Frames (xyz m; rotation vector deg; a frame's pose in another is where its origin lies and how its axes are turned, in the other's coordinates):
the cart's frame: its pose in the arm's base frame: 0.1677 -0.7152 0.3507 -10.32 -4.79 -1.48
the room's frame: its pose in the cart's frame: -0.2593 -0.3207 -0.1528 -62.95 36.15 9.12
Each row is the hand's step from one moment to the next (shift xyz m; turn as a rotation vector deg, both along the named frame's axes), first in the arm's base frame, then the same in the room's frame.
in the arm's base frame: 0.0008 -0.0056 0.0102 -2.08 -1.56 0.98
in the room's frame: -0.0021 -0.0111 -0.0029 -1.74 -0.66 -2.06
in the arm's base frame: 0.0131 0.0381 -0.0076 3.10 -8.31 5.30
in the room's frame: 0.0033 0.0145 0.0382 2.76 -8.42 -5.31
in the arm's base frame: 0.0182 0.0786 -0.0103 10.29 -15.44 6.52
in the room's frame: -0.0031 0.0282 0.0762 10.44 -14.25 -8.64
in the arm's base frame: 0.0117 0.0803 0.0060 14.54 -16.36 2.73
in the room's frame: -0.0162 0.0166 0.0780 15.98 -12.65 -8.43
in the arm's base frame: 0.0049 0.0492 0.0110 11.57 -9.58 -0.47
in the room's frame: -0.0151 0.0045 0.0482 12.86 -6.63 -4.08
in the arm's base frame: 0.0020 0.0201 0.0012 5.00 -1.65 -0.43
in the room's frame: -0.0047 0.0047 0.0191 4.93 -1.86 0.44
